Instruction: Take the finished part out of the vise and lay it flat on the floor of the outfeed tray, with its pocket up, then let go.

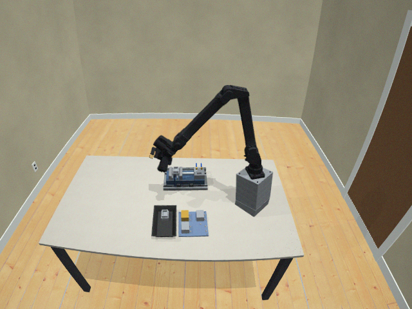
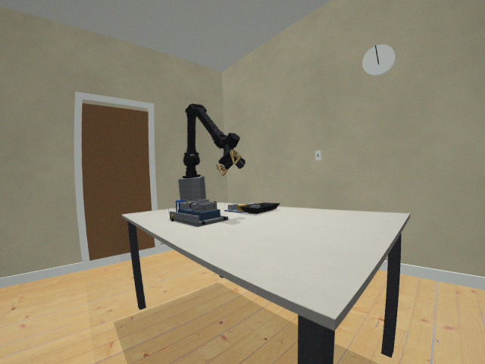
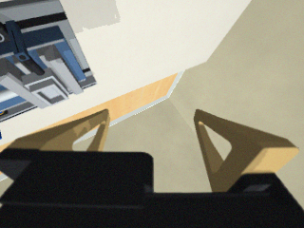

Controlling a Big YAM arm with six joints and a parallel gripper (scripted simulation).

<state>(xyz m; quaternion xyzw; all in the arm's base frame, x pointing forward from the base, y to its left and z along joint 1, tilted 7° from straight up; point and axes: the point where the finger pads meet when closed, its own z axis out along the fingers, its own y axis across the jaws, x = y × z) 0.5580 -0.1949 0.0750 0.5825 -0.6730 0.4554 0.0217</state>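
Right now my hand is 180 mm past the blue vise, 70 mm to the left of it and 230 mm above it. The rest, counted from my hand: yellow block (130 mm behind, 270 mm to the left, 240 mm below); then blue plate (170 mm behind, 320 mm to the left, 260 mm below).
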